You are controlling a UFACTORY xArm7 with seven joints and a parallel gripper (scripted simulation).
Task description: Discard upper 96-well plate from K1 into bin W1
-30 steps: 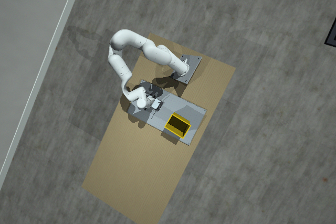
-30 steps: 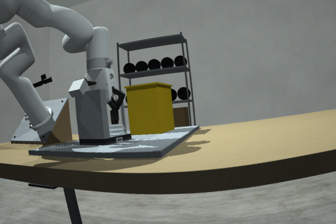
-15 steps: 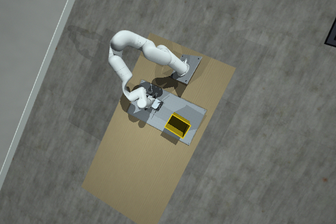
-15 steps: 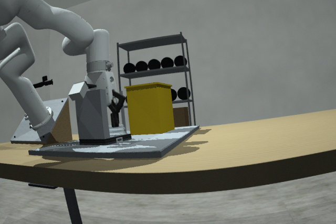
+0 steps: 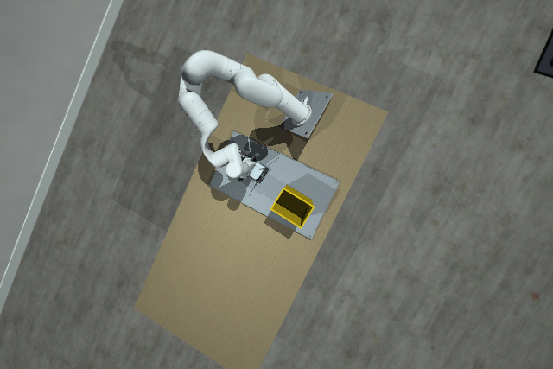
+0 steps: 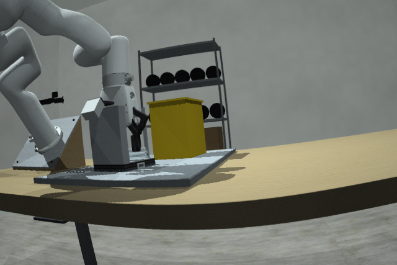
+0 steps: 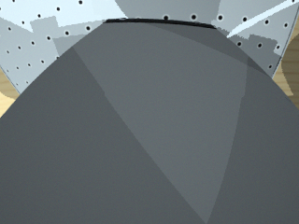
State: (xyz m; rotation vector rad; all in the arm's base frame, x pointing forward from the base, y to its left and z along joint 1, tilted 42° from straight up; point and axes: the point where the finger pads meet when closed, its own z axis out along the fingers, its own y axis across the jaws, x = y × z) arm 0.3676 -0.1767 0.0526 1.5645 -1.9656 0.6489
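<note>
Now: the grey rack wall 10 mm behind my hand, 70 mm to the right of it and 30 mm above it. Round my hand: yellow plastics bin W1: 90 mm ahead, 300 mm to the left, 40 mm above.
</note>
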